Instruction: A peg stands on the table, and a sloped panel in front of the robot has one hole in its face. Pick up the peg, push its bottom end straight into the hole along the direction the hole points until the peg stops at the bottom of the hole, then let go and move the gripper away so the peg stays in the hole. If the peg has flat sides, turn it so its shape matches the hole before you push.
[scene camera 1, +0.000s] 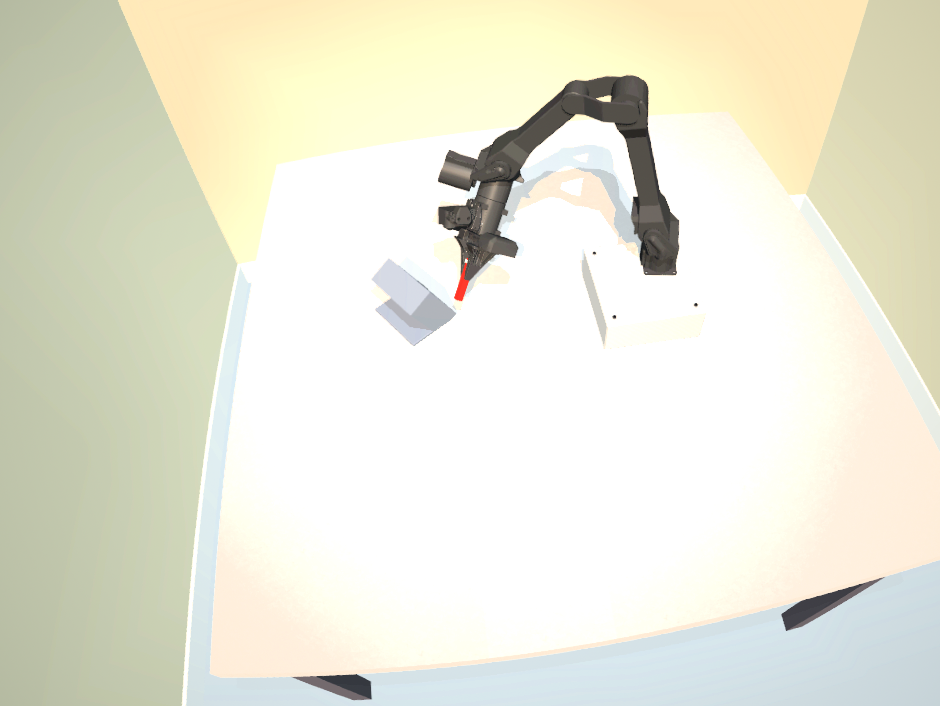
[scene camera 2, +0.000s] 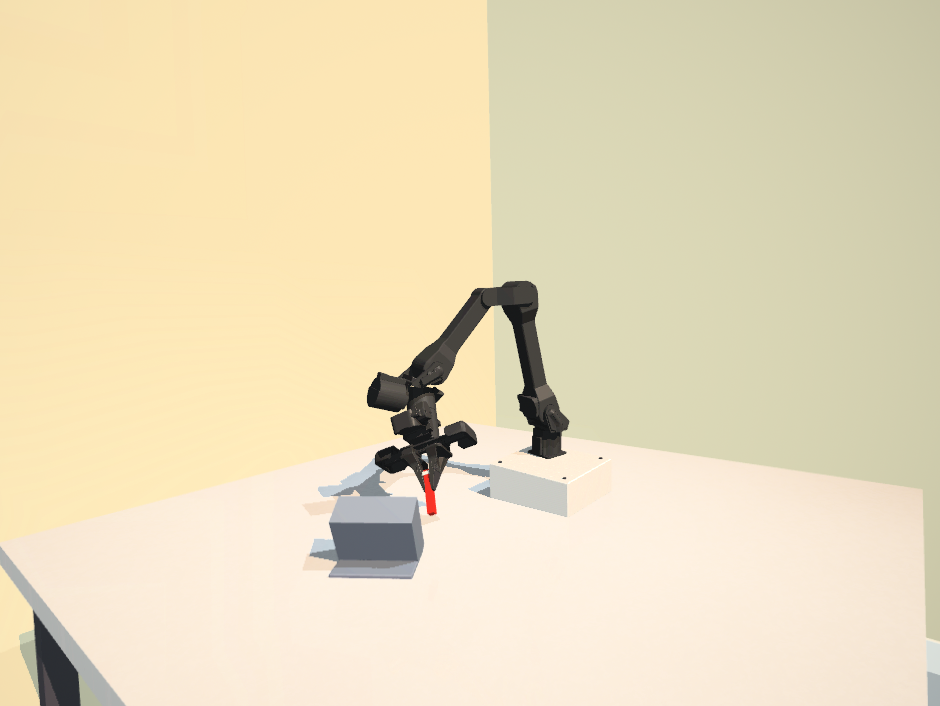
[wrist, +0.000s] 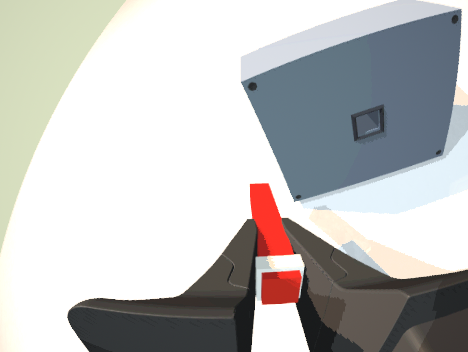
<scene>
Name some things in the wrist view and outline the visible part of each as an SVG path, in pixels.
My gripper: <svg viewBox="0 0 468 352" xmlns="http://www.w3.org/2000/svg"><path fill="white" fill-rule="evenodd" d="M255 221L247 220L230 244L213 262L213 266L199 276L197 282L194 282L186 292L182 292L181 296L134 301L105 297L88 298L69 309L66 318L74 333L89 352L251 352L257 293L255 257L258 257L258 229ZM282 217L285 234L289 237L291 248L294 250L292 253L300 254L304 265L300 298L295 308L302 322L300 325L310 352L468 352L468 269L400 280L348 256L346 252L343 253L322 237L316 237L308 229L300 227L290 217Z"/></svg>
A red square peg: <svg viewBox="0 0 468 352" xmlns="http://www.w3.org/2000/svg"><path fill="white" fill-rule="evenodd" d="M250 184L251 212L253 212L253 219L251 220L255 221L258 229L258 257L255 257L257 293L255 293L255 297L257 297L257 301L262 301L262 305L298 304L304 273L302 257L300 257L300 254L292 253L294 250L291 248L289 237L285 234L282 217L279 215L269 183Z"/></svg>
</scene>
